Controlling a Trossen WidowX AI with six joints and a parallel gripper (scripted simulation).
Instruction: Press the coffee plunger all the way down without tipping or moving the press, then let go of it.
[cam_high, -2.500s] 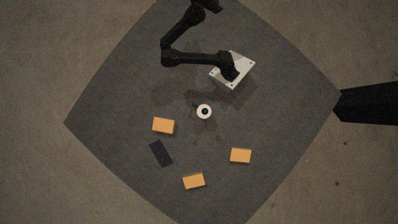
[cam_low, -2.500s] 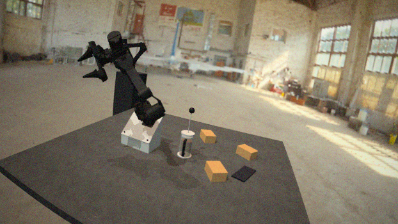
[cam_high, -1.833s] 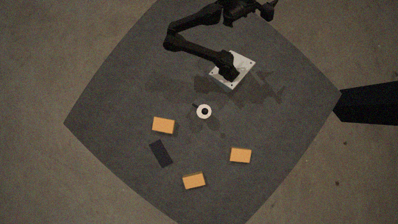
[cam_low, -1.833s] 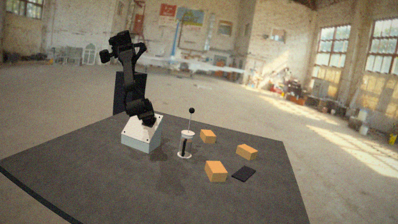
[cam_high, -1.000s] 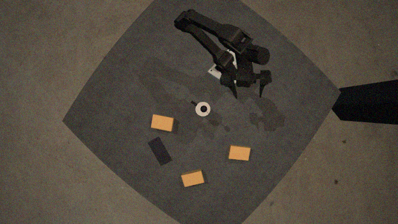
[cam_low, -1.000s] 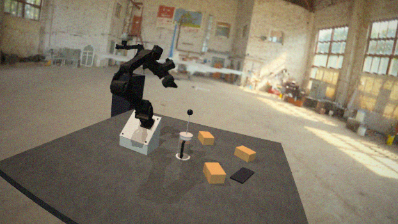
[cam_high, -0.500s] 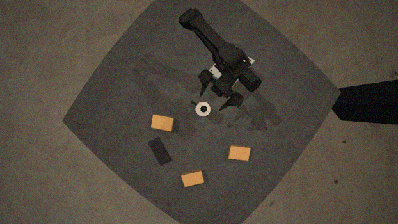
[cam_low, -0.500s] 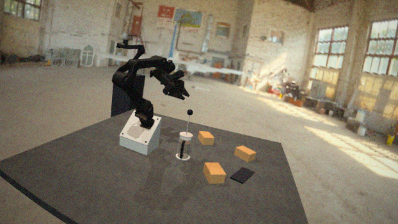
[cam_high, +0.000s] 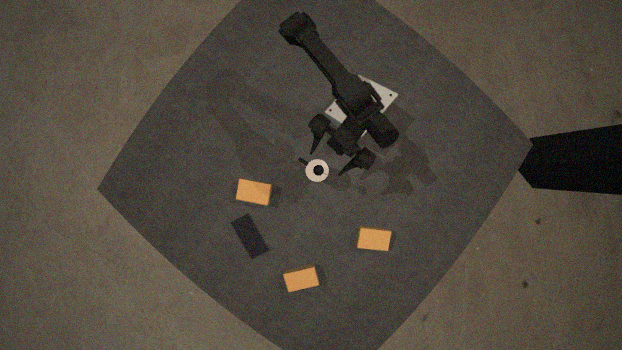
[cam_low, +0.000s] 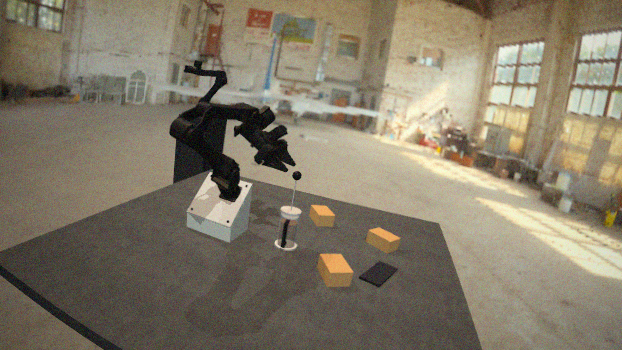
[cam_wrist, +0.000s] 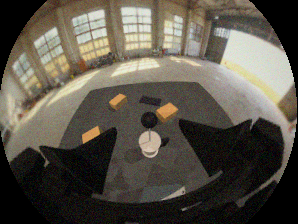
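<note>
Right now the coffee press is 30 mm ahead of my gripper tip, 20 mm to the right of it and 140 mm below it. Also, from my gripper tip: flat black pad: 350 mm ahead, 20 mm to the right, 260 mm below.
</note>
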